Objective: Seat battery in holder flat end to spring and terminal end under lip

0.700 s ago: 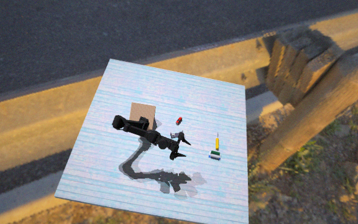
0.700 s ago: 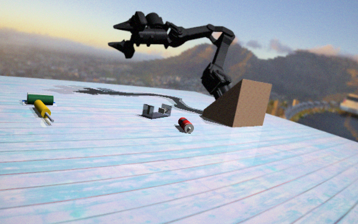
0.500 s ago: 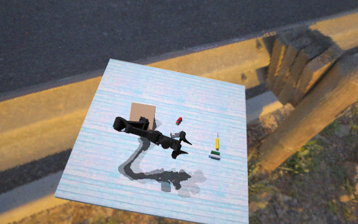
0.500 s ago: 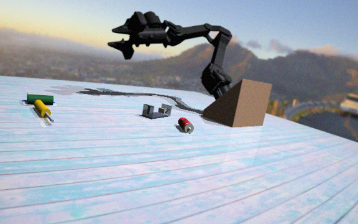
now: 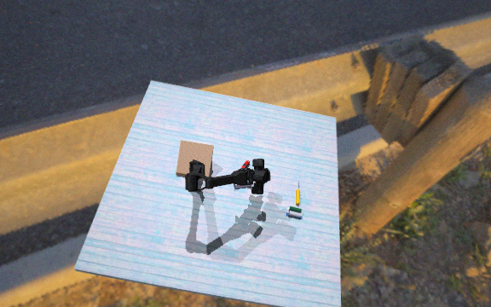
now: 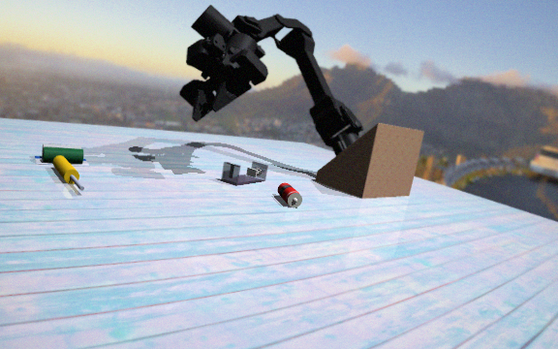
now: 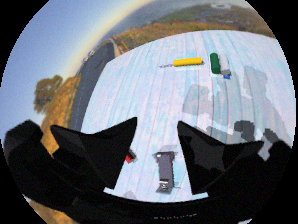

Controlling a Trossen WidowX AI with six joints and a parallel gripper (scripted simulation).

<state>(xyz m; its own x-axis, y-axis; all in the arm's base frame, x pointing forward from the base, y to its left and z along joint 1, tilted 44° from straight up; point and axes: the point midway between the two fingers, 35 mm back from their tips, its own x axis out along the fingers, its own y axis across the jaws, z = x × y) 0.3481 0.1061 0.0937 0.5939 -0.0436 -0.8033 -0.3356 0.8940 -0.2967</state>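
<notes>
Now: the battery 13 cm behind my gripper tip, 11 cm to the left of it and 10 cm below it. From my gripper tip the other things lie so: yellow screwdriver: 21 cm ahead, 10 cm below, 5 cm to the left.
</notes>
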